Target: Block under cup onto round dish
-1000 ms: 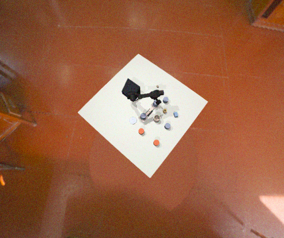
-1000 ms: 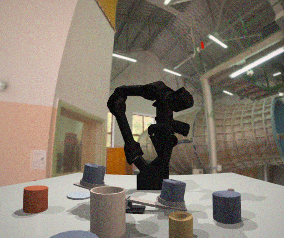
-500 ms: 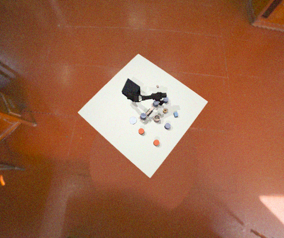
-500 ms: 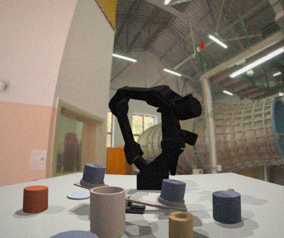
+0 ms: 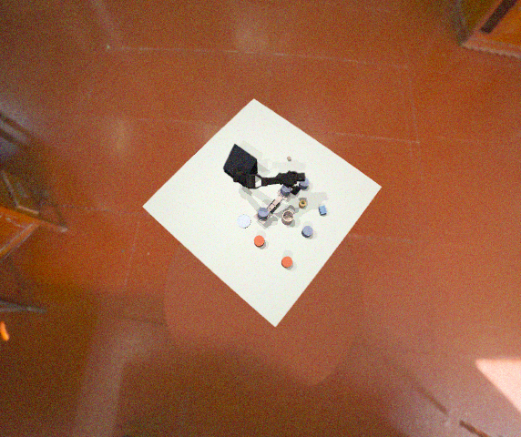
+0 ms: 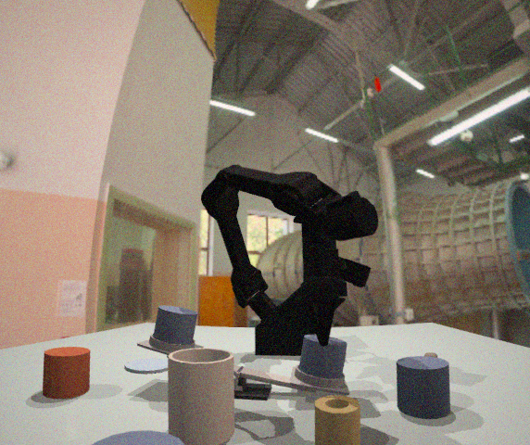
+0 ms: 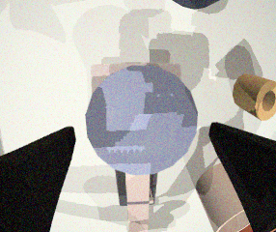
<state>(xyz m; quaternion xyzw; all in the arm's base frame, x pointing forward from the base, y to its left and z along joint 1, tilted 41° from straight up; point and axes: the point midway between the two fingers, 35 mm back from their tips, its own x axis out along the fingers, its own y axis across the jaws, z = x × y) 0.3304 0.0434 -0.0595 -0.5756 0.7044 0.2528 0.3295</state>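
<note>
Right now my gripper tip is 50 mm above the grey block. The rest, counted from my gripper tip: tan hollow cup (170 mm to the right, 110 mm ahead, 50 mm below); then blue cube (300 mm ahead, 70 mm below, 20 mm to the left); then bead (270 mm to the left, 120 mm behind, 80 mm below).
</note>
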